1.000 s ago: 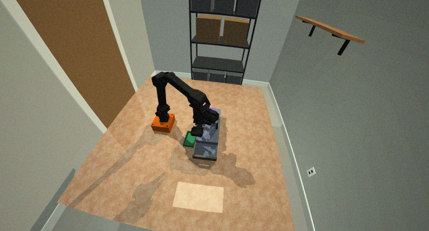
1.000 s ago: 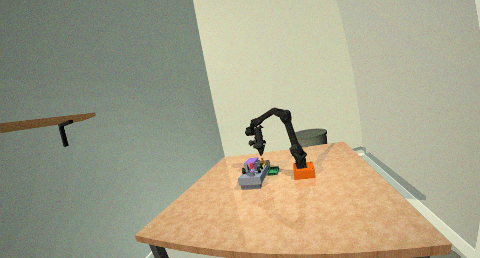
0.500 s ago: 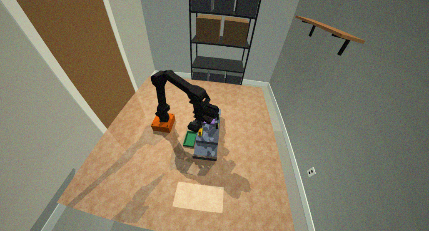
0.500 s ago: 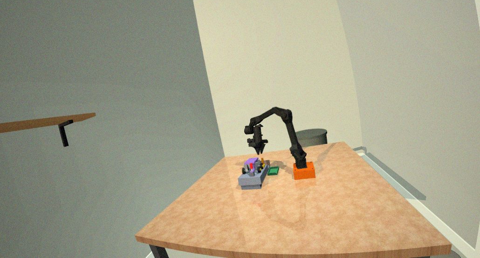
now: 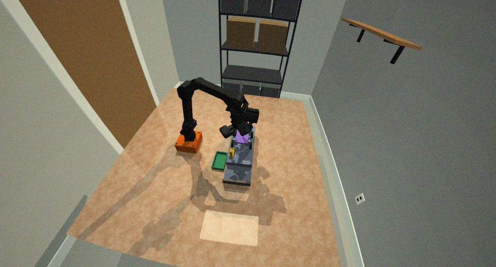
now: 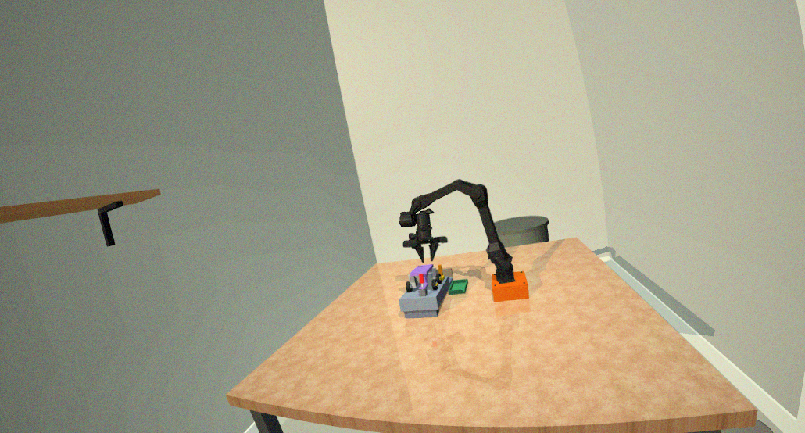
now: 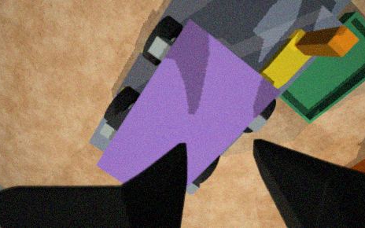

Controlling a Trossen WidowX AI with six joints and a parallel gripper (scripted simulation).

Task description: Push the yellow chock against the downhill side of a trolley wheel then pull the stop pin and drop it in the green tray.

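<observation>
Right now my gripper tip is 20 mm short of the red-headed stop pin, 120 mm to the right of it and 50 mm above it. From my gripper tip the other things lie so: yellow chock: 40 mm behind, 60 mm to the right, 90 mm below; purple trolley: 30 mm ahead, 30 mm to the left, 60 mm below; grey ramp: 30 mm ahead, 20 mm to the left, 130 mm below.
</observation>
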